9 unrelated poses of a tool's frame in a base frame.
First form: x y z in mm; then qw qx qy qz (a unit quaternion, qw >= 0).
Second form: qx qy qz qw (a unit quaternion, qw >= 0); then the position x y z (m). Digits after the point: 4 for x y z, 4 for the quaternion.
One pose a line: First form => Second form
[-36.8 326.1 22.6 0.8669 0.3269 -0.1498 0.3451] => [0.3269 -0.1498 0.3451 0.8669 -0.0368 0.3261 0.0226]
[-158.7 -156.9 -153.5 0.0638 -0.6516 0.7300 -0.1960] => [-0.6516 0.7300 -0.1960 0.0638 -0.1587 -0.1569 -0.1535]
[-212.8 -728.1 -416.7 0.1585 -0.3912 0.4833 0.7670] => [-0.3912 0.4833 0.7670 0.1585 -0.2128 -0.7281 -0.4167]
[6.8 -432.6 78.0 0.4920 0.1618 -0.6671 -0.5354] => [0.1618 -0.6671 -0.5354 0.4920 0.0068 -0.4326 0.0780]
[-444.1 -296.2 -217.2 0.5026 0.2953 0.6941 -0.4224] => [0.2953 0.6941 -0.4224 0.5026 -0.4441 -0.2962 -0.2172]
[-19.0 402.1 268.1 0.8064 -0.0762 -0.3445 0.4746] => [-0.0762 -0.3445 0.4746 0.8064 -0.0190 0.4021 0.2681]
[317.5 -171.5 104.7 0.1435 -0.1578 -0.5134 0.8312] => [-0.1578 -0.5134 0.8312 0.1435 0.3175 -0.1715 0.1047]
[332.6 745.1 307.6 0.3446 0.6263 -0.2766 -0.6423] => [0.6263 -0.2766 -0.6423 0.3446 0.3326 0.7451 0.3076]
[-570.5 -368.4 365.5 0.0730 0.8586 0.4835 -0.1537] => [0.8586 0.4835 -0.1537 0.0730 -0.5705 -0.3684 0.3655]
